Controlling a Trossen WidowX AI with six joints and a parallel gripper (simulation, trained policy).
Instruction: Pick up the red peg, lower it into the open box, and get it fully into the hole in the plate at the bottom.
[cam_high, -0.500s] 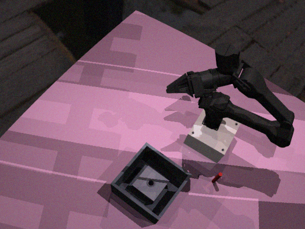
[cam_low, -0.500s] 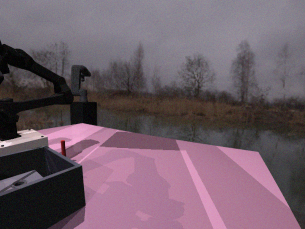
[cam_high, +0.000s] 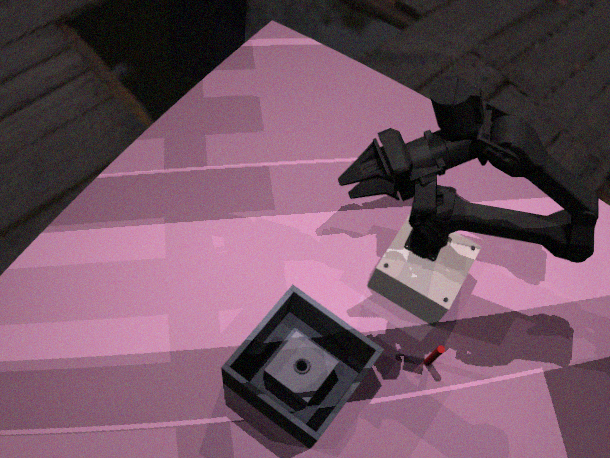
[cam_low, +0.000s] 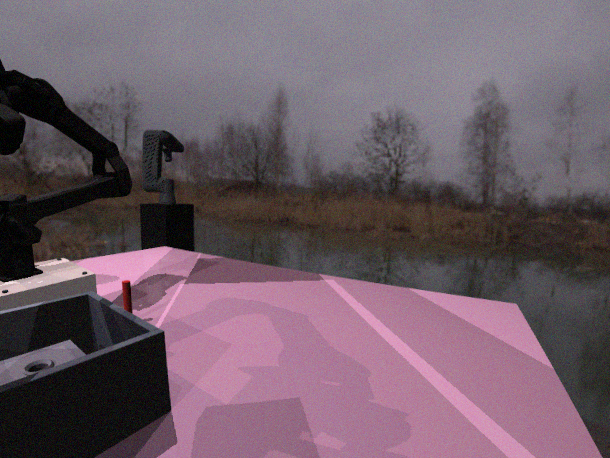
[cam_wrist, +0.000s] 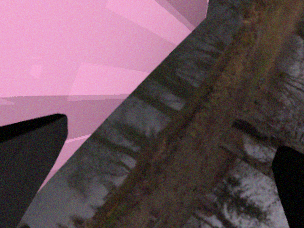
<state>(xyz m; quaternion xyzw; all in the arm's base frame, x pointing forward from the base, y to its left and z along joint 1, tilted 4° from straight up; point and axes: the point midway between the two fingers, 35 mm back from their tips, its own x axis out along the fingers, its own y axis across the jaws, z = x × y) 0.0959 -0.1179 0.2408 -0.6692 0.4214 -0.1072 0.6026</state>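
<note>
Right now my gripper tip is 5 cm short of the red peg, 26 cm to the right of it and 26 cm above it. Round my gripper tip: grey box: 19 cm ahead, 5 cm to the left, 28 cm below.
</note>
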